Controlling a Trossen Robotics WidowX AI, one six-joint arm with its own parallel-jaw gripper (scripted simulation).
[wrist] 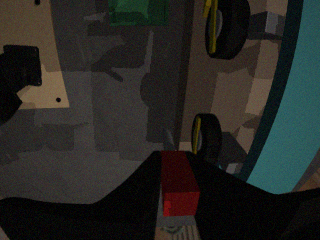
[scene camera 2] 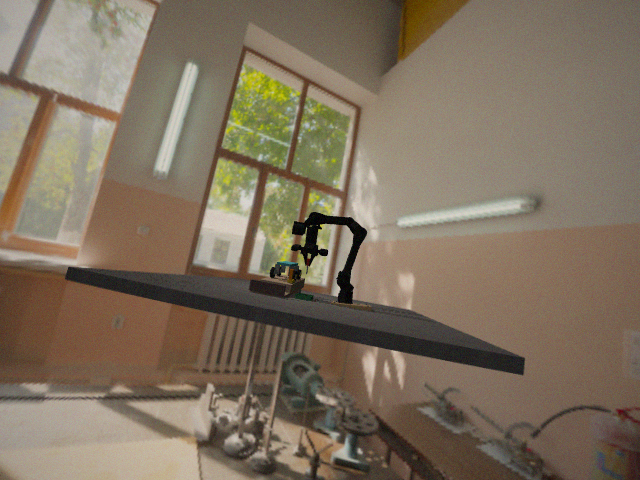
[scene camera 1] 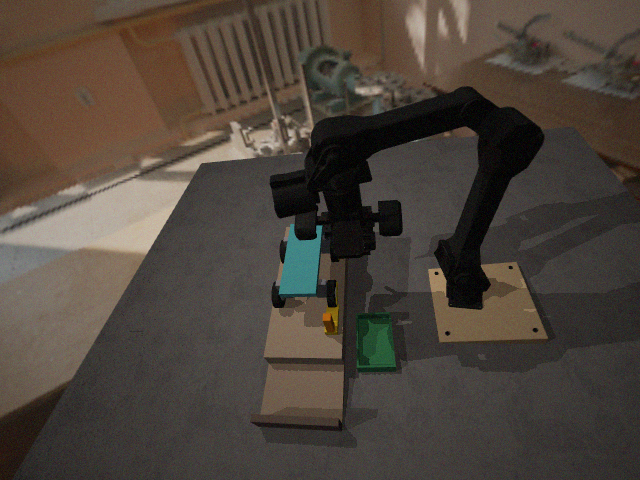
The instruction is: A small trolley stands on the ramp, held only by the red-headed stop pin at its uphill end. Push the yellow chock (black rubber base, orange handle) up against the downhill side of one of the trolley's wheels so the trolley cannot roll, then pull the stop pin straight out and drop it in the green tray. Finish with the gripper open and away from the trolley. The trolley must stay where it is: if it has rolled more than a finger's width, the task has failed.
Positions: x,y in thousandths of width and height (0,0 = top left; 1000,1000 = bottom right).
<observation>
My gripper (scene camera 1: 551,503) carries a red-headed stop pin (wrist: 564,806). Further things: a trolley (scene camera 1: 470,578), a green tray (scene camera 1: 587,726) and a lower ramp piece (scene camera 1: 485,814).
The trolley is seen too in the wrist view (wrist: 864,673). My gripper shows as well in the wrist view (wrist: 536,656). Scene camera 1 misses the red-headed stop pin, which is hidden by my gripper.
</observation>
